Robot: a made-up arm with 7 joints.
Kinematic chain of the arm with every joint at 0, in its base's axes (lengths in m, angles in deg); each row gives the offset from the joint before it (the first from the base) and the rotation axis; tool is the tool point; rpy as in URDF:
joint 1: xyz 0 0 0.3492 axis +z
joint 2: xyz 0 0 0 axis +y
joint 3: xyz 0 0 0.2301 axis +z
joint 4: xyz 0.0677 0 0 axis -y
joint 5: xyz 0.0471 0 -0.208 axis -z
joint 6: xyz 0 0 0 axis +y
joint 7: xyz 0.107 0 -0.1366 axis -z
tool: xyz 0 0 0 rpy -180 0 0
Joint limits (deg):
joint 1: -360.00..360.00
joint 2: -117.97..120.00
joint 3: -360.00..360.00
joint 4: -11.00..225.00
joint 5: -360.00..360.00
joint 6: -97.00..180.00
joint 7: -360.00..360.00
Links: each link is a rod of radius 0.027 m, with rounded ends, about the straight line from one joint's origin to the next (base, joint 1, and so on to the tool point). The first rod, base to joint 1, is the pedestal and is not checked.
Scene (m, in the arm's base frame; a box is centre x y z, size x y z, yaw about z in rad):
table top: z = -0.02
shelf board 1: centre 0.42 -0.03 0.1 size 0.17 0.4 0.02 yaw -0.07
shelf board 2: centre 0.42 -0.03 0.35 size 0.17 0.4 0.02 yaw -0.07
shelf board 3: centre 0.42 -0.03 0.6 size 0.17 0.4 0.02 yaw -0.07
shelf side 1: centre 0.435 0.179 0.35 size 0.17 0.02 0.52 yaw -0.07
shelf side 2: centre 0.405 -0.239 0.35 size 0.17 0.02 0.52 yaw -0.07
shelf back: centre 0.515 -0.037 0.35 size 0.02 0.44 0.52 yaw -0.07
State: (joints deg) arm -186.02 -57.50 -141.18 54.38 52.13 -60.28 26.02
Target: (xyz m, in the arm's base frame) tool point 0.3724 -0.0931 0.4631
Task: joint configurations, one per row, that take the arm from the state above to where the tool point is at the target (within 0.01 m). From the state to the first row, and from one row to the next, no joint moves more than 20 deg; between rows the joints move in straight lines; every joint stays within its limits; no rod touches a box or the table.
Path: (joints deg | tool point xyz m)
1: -180.92 -54.93 -135.20 35.75 66.34 -63.08 26.02 | 0.2993 0.0701 0.1960
2: -175.82 -52.36 -129.23 17.12 80.55 -65.87 26.02 | 0.2215 0.0569 0.2101
3: -158.20 -49.34 -112.41 14.26 68.98 -63.72 26.02 | 0.1499 0.2088 0.2342
4: -140.59 -46.32 -95.60 11.40 57.41 -61.57 26.02 | -0.0075 0.2842 0.2853
5: -122.97 -43.30 -78.79 8.54 45.84 -59.42 26.02 | -0.1798 0.2362 0.3530
6: -105.35 -40.28 -61.98 5.68 34.28 -57.26 26.02 | -0.2776 0.0806 0.4216
7: -87.73 -37.26 -45.16 2.82 22.71 -55.11 26.02 | -0.2446 -0.1060 0.4753
8: -70.12 -34.24 -28.35 -0.05 11.14 -52.96 26.02 | -0.0937 -0.2253 0.5020
9: -52.50 -31.22 -11.54 -2.91 -0.43 -50.80 26.02 | 0.0961 -0.2143 0.4968
10: -34.88 -28.20 5.27 -5.77 -11.99 -48.65 26.02 | 0.2232 -0.0827 0.4631
11: -33.34 -13.76 8.76 12.82 -12.46 -41.81 26.02 | 0.2981 -0.0925 0.4690
12: -31.80 0.68 12.26 31.41 -12.92 -34.97 26.02 | 0.3724 -0.0931 0.4631

